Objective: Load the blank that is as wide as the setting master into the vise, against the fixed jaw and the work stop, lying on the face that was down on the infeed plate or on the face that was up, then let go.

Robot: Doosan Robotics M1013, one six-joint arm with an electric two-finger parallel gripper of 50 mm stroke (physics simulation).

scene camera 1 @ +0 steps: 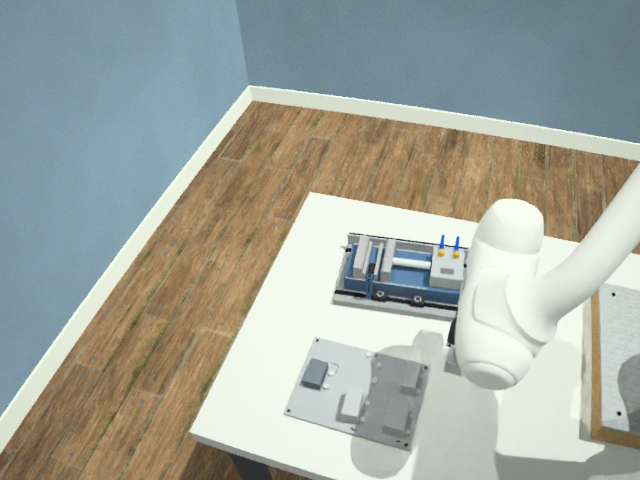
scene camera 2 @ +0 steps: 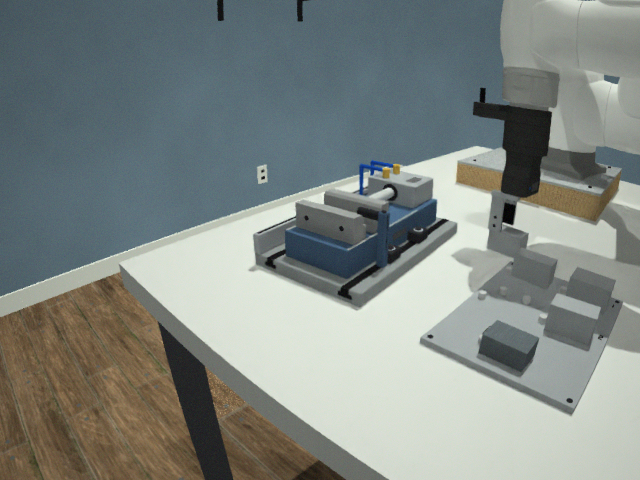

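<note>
A lone grey block [scene camera 1: 452,364] [scene camera 2: 507,241] stands on the table beside the infeed plate [scene camera 1: 310,400] [scene camera 2: 449,333]. My gripper [scene camera 2: 502,226] is open, its fingertips close about the block's top; the arm mostly hides them in scene camera 1. On the plate are a dark block [scene camera 1: 315,373] [scene camera 2: 509,345] and three lighter blocks [scene camera 1: 352,404] [scene camera 2: 572,317], [scene camera 1: 411,376] [scene camera 2: 535,267], [scene camera 1: 397,415] [scene camera 2: 590,288]. I cannot tell their widths apart. The blue vise [scene camera 1: 410,276] [scene camera 2: 317,248] shows no block between its fixed jaw [scene camera 2: 330,222] and moving jaw [scene camera 2: 351,198]. The work stop [scene camera 1: 370,281] [scene camera 2: 382,240] stands beside the jaws.
A grey actuator box [scene camera 1: 447,271] [scene camera 2: 405,189] with blue hoses rises at the vise's far end. Small white pegs stand on the infeed plate by the blocks. The wood-edged robot base plate [scene camera 1: 595,361] [scene camera 2: 475,176] lies to the right. The arm hangs over the table.
</note>
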